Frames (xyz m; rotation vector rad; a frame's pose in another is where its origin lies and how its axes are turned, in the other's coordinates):
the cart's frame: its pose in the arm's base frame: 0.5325 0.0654 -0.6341 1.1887 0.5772 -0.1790
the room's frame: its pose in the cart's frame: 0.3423 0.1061 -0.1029 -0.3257 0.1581 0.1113
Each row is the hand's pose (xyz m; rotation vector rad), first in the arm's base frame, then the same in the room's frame.
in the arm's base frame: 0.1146 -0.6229 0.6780 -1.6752 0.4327 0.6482
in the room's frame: -1.5665 0.4172 0.8319 -2.5681 0.3498 -0.2615
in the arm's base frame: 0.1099 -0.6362 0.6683 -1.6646 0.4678 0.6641
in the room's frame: -1.5703 0.4007 0.8344 -2.5505 0.3916 -0.2587
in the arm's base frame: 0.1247 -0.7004 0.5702 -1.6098 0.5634 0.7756
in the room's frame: -1.5340 0.2888 0.8457 -2.4909 0.5372 -0.1749
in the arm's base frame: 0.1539 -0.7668 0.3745 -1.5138 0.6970 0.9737
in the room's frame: -1.4403 0.1035 0.8246 -2.3904 0.7590 -0.0133
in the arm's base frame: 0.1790 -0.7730 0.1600 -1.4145 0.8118 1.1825
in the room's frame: -1.3199 -0.0599 0.7506 -2.2851 0.9675 0.1633
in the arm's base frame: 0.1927 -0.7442 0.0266 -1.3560 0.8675 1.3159
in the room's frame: -1.2351 -0.1417 0.6804 -2.2233 1.0854 0.2802
